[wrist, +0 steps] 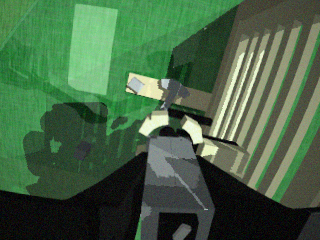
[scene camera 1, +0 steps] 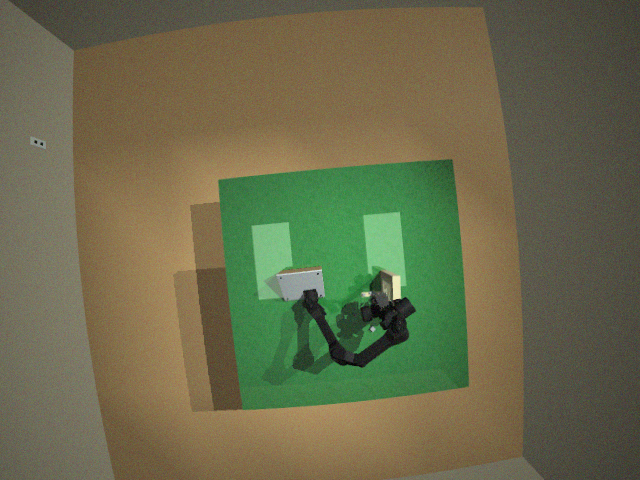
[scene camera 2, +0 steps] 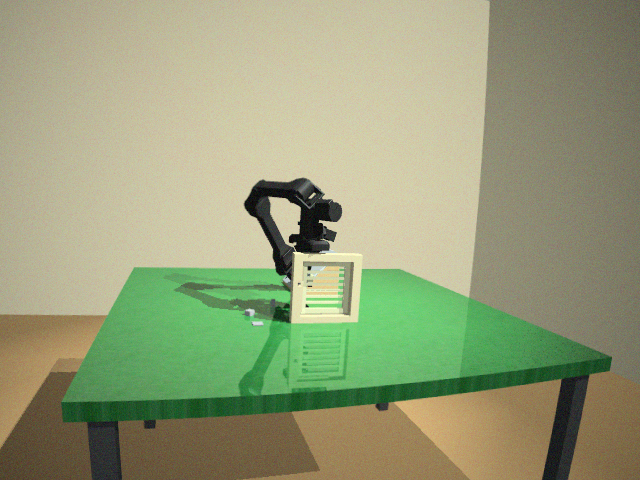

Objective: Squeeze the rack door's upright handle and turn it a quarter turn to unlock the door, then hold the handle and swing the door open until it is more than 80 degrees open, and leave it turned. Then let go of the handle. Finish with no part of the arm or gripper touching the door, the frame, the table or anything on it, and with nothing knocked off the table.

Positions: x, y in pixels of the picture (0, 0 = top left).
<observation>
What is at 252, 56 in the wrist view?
A slatted rack door.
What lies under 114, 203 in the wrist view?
My gripper.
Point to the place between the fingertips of my gripper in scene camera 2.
At 306, 270
</observation>
